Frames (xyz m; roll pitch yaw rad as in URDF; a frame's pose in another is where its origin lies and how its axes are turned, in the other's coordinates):
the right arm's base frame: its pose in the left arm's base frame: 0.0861 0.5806 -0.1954 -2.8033 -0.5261 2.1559
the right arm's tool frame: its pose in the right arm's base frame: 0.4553 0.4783 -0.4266 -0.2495 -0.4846 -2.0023
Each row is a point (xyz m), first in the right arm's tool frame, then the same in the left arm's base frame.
Working: the right arm's tool frame: its pose in the left arm's base frame: 0.4304 1.1342 0.2440 2.2341 0.3418 -2.3062

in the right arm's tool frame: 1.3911 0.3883 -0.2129
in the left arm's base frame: -0.6001 0.1016 0.1895
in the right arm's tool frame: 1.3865 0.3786 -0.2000
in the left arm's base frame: -0.5968 0.1115 0.1763
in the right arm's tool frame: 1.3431 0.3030 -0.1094
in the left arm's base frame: -0.5618 0.1871 0.0822
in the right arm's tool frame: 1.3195 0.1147 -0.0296
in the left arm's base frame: -0.4632 0.2171 -0.0960
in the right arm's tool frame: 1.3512 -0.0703 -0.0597
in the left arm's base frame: -0.3525 0.1342 -0.2265
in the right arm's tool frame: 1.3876 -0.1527 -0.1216
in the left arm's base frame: -0.2957 0.0487 -0.2640
